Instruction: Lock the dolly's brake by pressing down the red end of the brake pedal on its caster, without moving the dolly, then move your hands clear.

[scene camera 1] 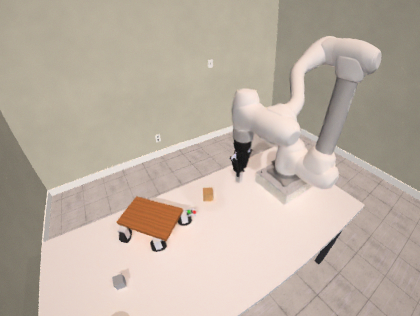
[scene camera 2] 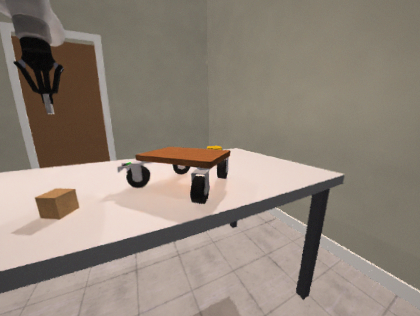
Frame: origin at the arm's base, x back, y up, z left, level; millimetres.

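Seen in the pictures: gripper, fingertip midpoint: (scene camera 1: pixel 238 181) (scene camera 2: pixel 50 113); arm's base, origin of the base link: (scene camera 1: pixel 285 174).
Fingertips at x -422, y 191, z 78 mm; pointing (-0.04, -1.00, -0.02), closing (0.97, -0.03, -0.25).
Offsets run from my fingertips to a thing's middle. "pt": to the spot under its first point. Level surfaces: height alone.
The dolly {pt dx -443, dy -154, dz -116 mm} (scene camera 1: pixel 151 217) (scene camera 2: pixel 182 156) has a flat reddish-brown wooden deck and stands upright on its black-wheeled casters on the table. The caster nearest the robot (scene camera 1: pixel 185 219) (scene camera 2: pixel 138 176) carries the brake pedal, with a green part {pt dx -246, dy -185, dz -84 mm} (scene camera 1: pixel 189 212) (scene camera 2: pixel 128 163) near the wheel and a red end {pt dx -219, dy -197, dz -82 mm} (scene camera 1: pixel 194 212) pointing away from the deck. The red colour cannot be made out in scene camera 2, and the pedal's exact tilt is too small to tell. My gripper (scene camera 1: pixel 239 178) (scene camera 2: pixel 49 111) is shut and empty, high above the table and well apart from the dolly and pedal, towards the robot base.
A tan wooden block {dx -74, dy -249, dz -221 mm} (scene camera 1: pixel 208 194) (scene camera 2: pixel 57 203) lies on the table {dy -279 mm} (scene camera 1: pixel 240 260) (scene camera 2: pixel 280 172) between the dolly and the robot base (scene camera 1: pixel 284 186). A small grey cube {dx -688, dy -255, dz +110 mm} (scene camera 1: pixel 119 281) is at the lower left in scene camera 1. A yellow object {dx -762, dy -250, dz +337 mm} (scene camera 2: pixel 214 148) shows behind the deck in scene camera 2.
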